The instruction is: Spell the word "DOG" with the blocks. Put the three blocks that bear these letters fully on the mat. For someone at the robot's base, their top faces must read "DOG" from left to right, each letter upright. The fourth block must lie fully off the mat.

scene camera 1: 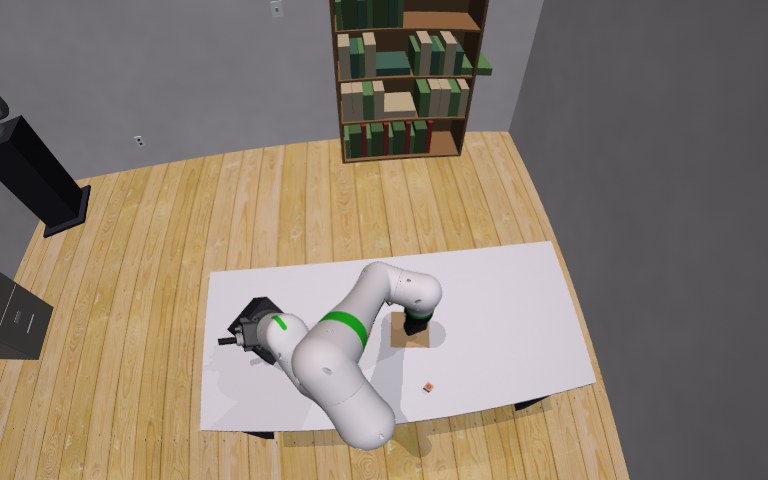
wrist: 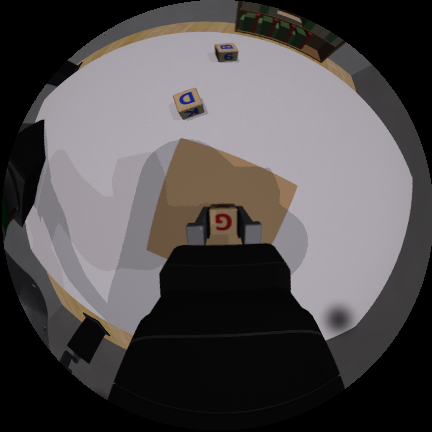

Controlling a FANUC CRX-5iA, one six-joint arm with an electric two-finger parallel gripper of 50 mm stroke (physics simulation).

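My gripper (scene camera 1: 410, 332) (wrist: 222, 215) is shut on the G block (wrist: 223, 220), over the mat (scene camera 1: 399, 339) (wrist: 285, 191). The red G faces up and looks upside down in the wrist view. Whether this block touches the mat cannot be told. The D block (wrist: 188, 102), with a blue D on top, lies off the mat, beyond its upper corner in the wrist view. The B block (wrist: 226, 52), with a blue B on top, lies farther off. A block with a red round letter, apparently O (scene camera 1: 428, 387), lies off the mat near the table's lower edge in the scene view.
The white table (scene camera 1: 498, 316) (wrist: 350, 150) carries the arm, whose large white links (scene camera 1: 339, 362) hide part of the table left of the mat. The black base plate (scene camera 1: 257, 308) is at the table's left. A bookshelf (scene camera 1: 404, 120) stands beyond the table.
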